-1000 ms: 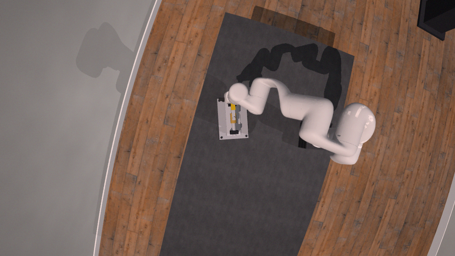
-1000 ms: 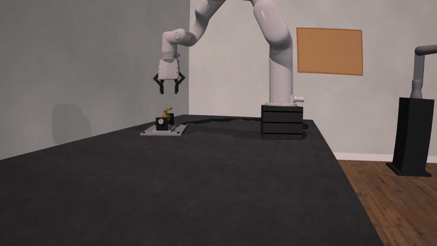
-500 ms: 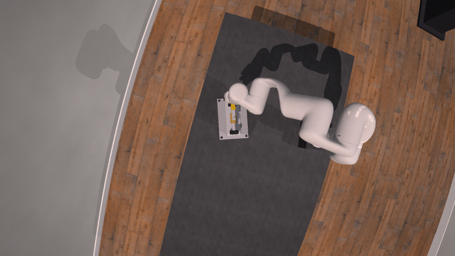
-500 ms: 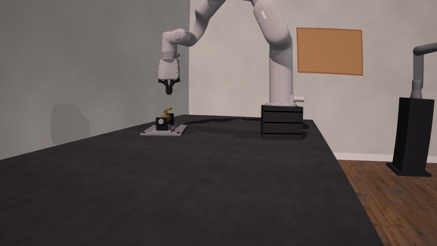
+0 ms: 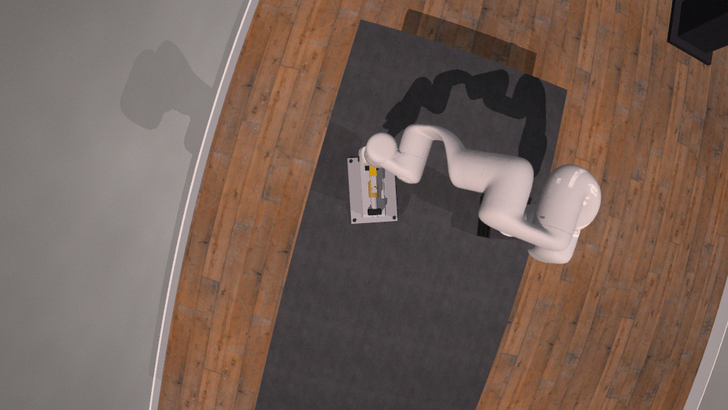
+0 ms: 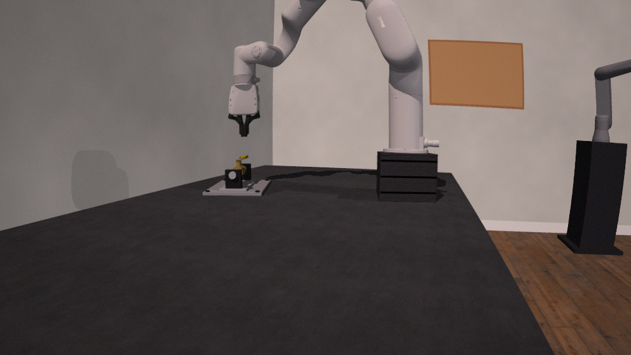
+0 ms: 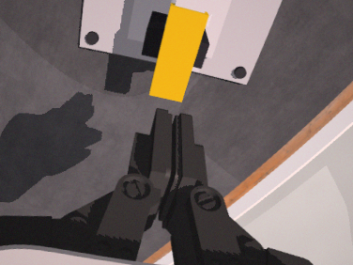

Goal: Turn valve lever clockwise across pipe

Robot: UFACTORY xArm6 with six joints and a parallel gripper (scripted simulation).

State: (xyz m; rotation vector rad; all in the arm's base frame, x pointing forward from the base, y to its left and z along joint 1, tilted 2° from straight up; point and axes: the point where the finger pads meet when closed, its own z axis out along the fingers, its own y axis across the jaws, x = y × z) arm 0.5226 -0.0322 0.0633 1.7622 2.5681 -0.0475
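The lever is 80 mm below my hand, 50 mm to the left of it and 20 mm behind it.
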